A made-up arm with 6 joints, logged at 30 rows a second.
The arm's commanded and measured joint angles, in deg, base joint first. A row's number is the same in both.
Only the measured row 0 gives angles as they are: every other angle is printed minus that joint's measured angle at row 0.
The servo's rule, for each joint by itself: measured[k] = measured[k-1] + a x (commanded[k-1-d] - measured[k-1]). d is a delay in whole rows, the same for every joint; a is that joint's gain. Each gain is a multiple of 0.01, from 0.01 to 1. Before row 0 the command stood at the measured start. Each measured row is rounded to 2 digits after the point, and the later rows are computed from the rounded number. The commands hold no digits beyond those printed.
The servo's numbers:
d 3
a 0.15 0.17 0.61 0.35 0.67 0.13
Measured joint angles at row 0:
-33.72 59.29 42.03 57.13 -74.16 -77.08
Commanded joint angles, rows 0 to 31:
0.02 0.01 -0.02 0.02 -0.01 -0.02
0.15 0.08 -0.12 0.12 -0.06 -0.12
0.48 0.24 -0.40 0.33 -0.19 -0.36
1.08 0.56 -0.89 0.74 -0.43 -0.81
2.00 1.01 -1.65 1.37 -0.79 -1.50
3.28 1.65 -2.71 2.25 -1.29 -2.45
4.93 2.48 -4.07 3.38 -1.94 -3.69
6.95 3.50 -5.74 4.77 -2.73 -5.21
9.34 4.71 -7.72 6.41 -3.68 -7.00
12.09 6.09 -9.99 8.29 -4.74 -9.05
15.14 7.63 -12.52 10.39 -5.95 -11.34
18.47 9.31 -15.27 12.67 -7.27 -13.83
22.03 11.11 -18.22 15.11 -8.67 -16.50
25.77 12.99 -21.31 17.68 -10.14 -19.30
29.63 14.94 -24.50 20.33 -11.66 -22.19
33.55 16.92 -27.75 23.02 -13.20 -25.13
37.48 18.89 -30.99 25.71 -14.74 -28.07
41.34 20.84 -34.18 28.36 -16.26 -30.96
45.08 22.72 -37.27 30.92 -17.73 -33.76
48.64 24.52 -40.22 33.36 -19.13 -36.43
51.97 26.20 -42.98 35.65 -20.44 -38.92
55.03 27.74 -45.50 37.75 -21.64 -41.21
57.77 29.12 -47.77 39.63 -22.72 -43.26
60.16 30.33 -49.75 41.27 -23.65 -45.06
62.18 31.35 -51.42 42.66 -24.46 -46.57
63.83 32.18 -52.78 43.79 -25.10 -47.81
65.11 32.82 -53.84 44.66 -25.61 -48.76
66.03 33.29 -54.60 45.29 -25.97 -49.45
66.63 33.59 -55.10 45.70 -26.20 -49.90
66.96 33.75 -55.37 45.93 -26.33 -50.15
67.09 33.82 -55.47 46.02 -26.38 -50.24
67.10 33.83 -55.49 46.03 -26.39 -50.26
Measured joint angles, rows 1 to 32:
0.00 0.00 0.00 0.00 0.00 0.00
0.00 0.00 0.00 0.00 0.00 0.00
0.00 0.00 0.00 0.00 0.00 0.00
0.00 0.00 -0.01 0.01 -0.01 0.00
0.02 0.01 -0.08 0.05 -0.04 -0.02
0.09 0.05 -0.28 0.15 -0.14 -0.06
0.24 0.14 -0.65 0.36 -0.33 -0.16
0.50 0.29 -1.26 0.71 -0.64 -0.33
0.92 0.52 -2.14 1.25 -1.08 -0.61
1.52 0.85 -3.32 2.00 -1.66 -1.01
2.33 1.30 -4.80 2.97 -2.38 -1.56
3.38 1.88 -6.58 4.17 -3.25 -2.27
4.69 2.60 -8.66 5.61 -4.25 -3.15
6.26 3.46 -11.01 7.28 -5.39 -4.21
8.09 4.45 -13.61 9.17 -6.65 -5.46
10.18 5.58 -16.42 11.25 -8.00 -6.90
12.52 6.84 -19.40 13.50 -9.43 -8.51
15.09 8.22 -22.51 15.89 -10.92 -10.29
17.86 9.70 -25.71 18.39 -12.45 -12.22
20.80 11.26 -28.93 20.95 -13.98 -14.28
23.88 12.89 -32.13 23.54 -15.51 -16.45
27.06 14.56 -35.27 26.12 -17.00 -18.70
30.30 16.25 -38.29 28.65 -18.43 -21.00
33.55 17.94 -41.15 31.10 -19.78 -23.33
36.77 19.61 -43.80 33.43 -21.03 -25.65
39.92 21.23 -46.22 35.60 -22.16 -27.94
42.96 22.78 -48.37 37.58 -23.16 -30.17
45.84 24.24 -50.23 39.36 -24.03 -32.30
48.54 25.59 -51.79 40.91 -24.75 -34.32
51.03 26.82 -53.04 42.22 -25.33 -36.20
53.28 27.92 -53.99 43.29 -25.76 -37.92
55.28 28.88 -54.67 44.13 -26.05 -39.48

